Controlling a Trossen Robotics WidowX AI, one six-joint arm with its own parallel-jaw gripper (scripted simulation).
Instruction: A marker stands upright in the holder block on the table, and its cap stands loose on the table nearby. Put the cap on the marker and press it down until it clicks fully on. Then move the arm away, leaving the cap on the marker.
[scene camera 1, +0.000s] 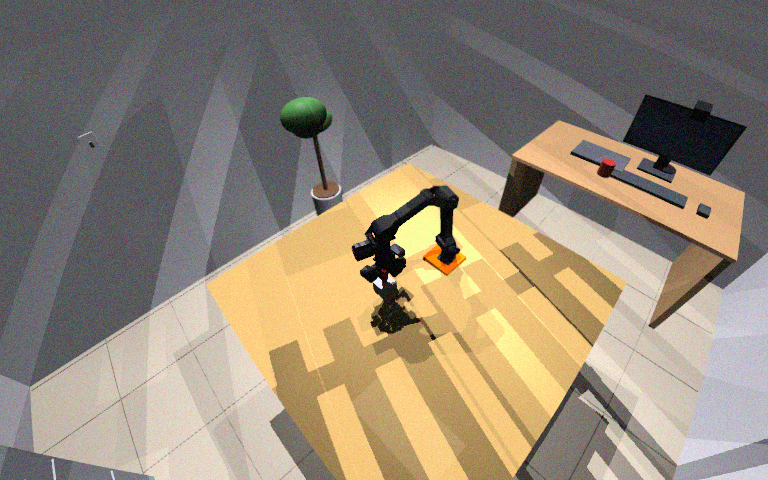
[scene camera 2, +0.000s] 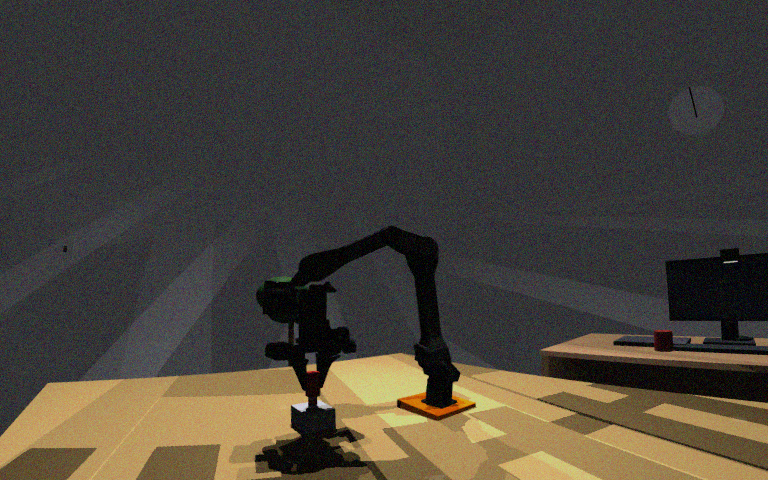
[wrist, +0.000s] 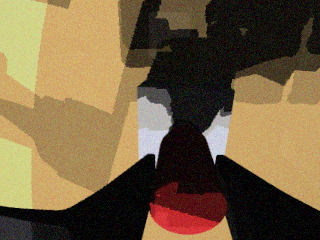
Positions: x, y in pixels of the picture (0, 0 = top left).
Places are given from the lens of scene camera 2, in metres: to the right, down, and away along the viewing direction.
gripper (scene camera 2: 312, 389): -0.15, 0.31, 0.68
grey holder block (scene camera 2: 314, 422): -0.14, 0.36, 0.63
